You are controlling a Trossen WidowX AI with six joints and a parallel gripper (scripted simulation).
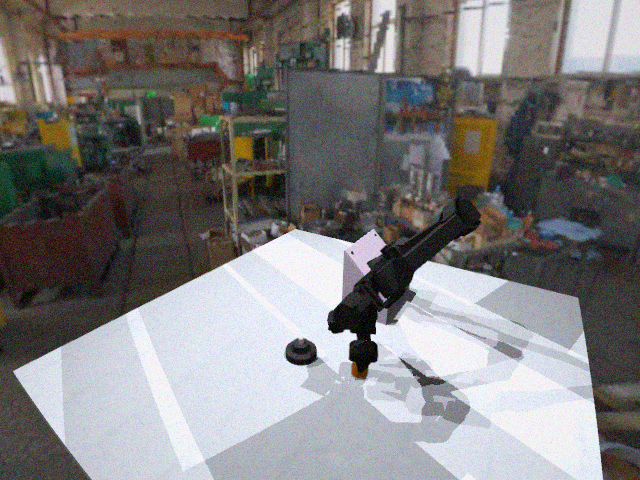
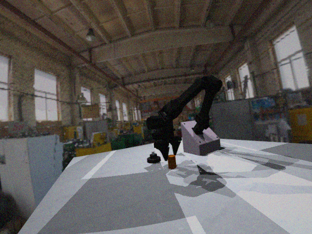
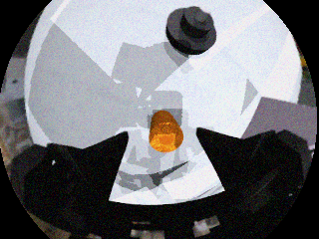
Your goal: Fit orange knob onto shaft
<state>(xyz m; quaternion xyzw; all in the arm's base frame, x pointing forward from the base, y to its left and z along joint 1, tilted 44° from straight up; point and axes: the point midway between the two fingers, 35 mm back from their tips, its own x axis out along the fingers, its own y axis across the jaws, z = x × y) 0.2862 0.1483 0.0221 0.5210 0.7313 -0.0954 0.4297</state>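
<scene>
The orange knob is 10 mm below my gripper tip. From my gripper tip the other things lie so: round black pedestal: 30 mm ahead, 160 mm to the right, 20 mm below.
</scene>
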